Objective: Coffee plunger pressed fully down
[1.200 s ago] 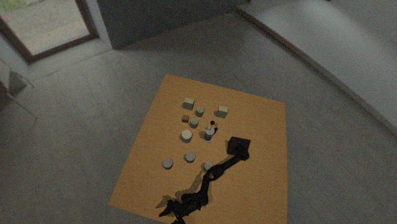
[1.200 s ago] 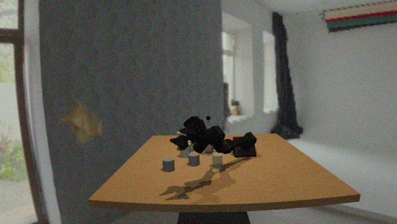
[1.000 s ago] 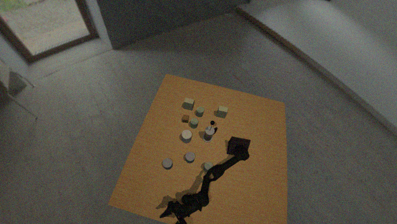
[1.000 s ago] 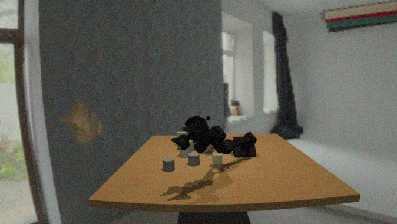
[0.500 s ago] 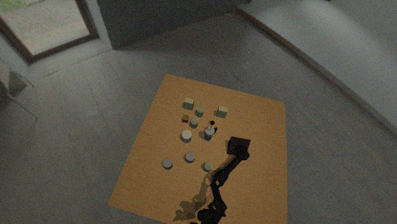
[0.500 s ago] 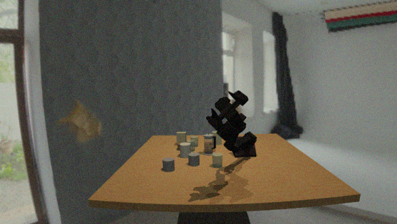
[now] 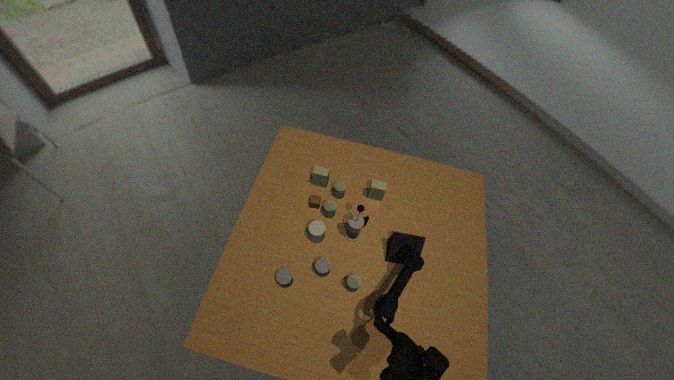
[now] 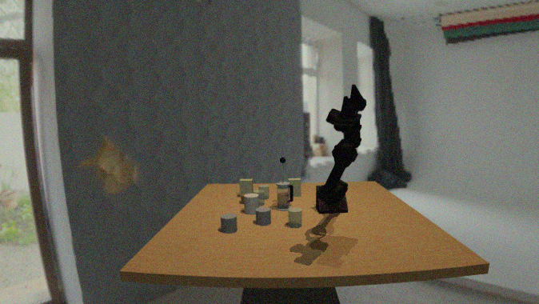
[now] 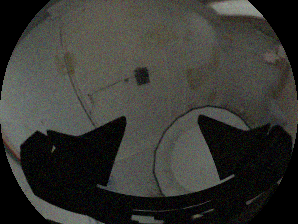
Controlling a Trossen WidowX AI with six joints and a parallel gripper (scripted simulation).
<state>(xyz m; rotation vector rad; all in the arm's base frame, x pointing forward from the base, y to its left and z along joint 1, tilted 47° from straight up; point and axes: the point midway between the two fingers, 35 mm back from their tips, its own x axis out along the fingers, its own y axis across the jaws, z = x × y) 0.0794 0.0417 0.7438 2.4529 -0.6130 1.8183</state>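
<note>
Right now my gripper tip is 250 mm short of the coffee press, 620 mm to the left of it and 460 mm above it.
</note>
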